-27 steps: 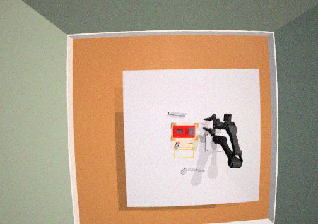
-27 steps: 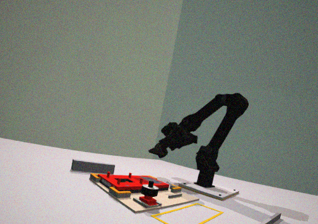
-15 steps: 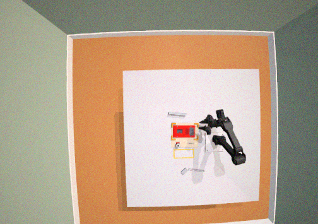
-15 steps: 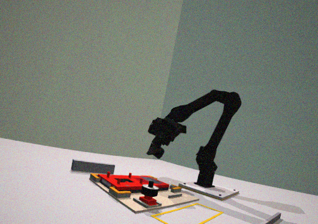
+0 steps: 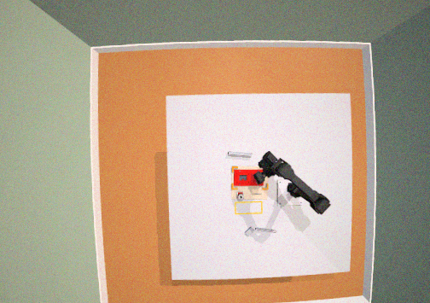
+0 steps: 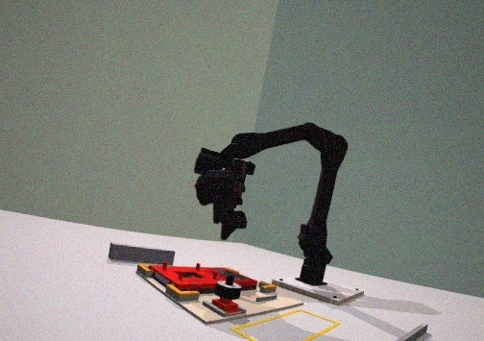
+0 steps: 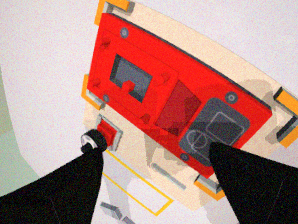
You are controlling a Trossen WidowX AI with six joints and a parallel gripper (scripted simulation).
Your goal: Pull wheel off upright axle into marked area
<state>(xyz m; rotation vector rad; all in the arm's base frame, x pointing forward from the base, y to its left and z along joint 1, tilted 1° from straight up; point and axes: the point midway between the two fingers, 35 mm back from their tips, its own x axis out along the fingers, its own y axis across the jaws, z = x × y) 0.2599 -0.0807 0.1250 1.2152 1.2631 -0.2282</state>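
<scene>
Now: the black wheel 8 cm ahead of my gripper tip, 16 cm to the left of it and 7 cm below it.
</scene>
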